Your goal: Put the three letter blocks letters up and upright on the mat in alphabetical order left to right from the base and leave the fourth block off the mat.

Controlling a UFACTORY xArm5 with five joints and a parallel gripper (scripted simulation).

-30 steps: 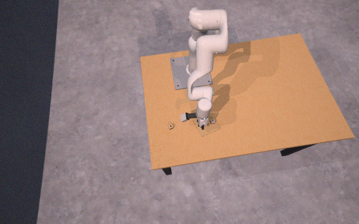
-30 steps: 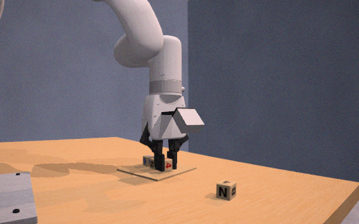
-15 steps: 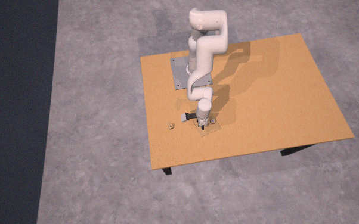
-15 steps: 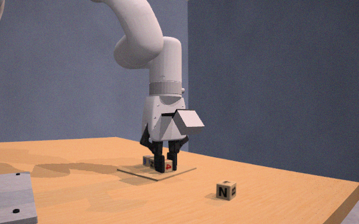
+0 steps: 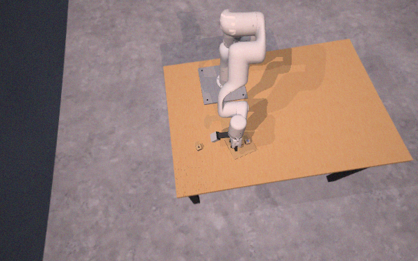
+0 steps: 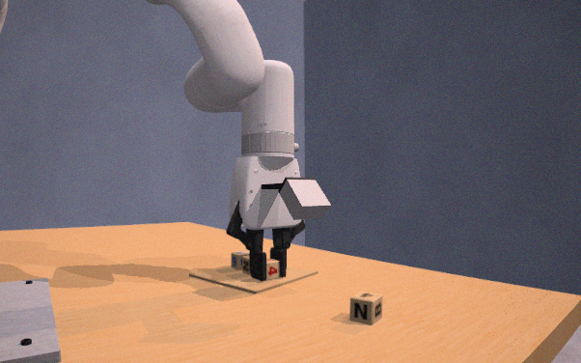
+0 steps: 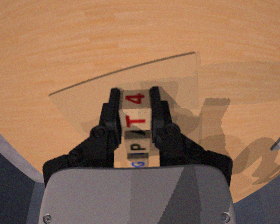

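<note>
Right now the red-lettered block is 10 mm below my hand. The rest, counted from my hand: blue-lettered block 80 mm to the left, 10 mm below, 10 mm ahead; black-lettered block 190 mm to the right, 30 mm behind, 10 mm below; thin tan mat 40 mm to the left, 20 mm below, 10 mm ahead.
</note>
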